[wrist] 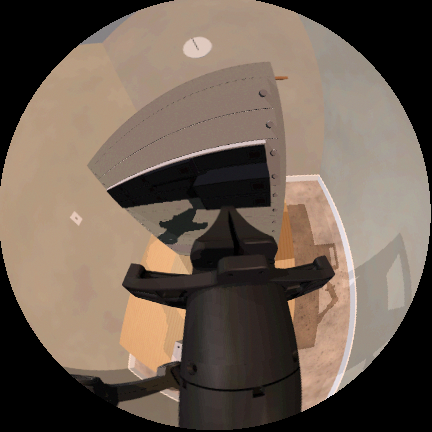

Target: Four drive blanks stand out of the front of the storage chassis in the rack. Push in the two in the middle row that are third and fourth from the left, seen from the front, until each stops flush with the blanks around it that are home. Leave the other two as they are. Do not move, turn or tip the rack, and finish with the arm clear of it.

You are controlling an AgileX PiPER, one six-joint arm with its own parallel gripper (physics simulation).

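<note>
The grey rack (200, 112) stands ahead, with rivets down its right edge. The storage chassis shows as a dark band of blanks (150, 182) under a pale lip. One dark drive blank (232, 176) stands out at the right part of the band. Further left the faces are too dark and slanted to tell which blanks stand out, or to make out the rows. My gripper (226, 213) is shut and empty. Its tips overlap the lower edge of the standing-out blank in this view; whether they touch it cannot be told. The fingers hide part of the rack below the band.
A grey rack panel (212, 217) with an arm-shaped shadow lies below the band. A wooden table top (145, 305) shows beneath the arm. A white-edged speckled floor area (332, 300) is at the right. A round clock (197, 47) hangs on the wall behind the rack.
</note>
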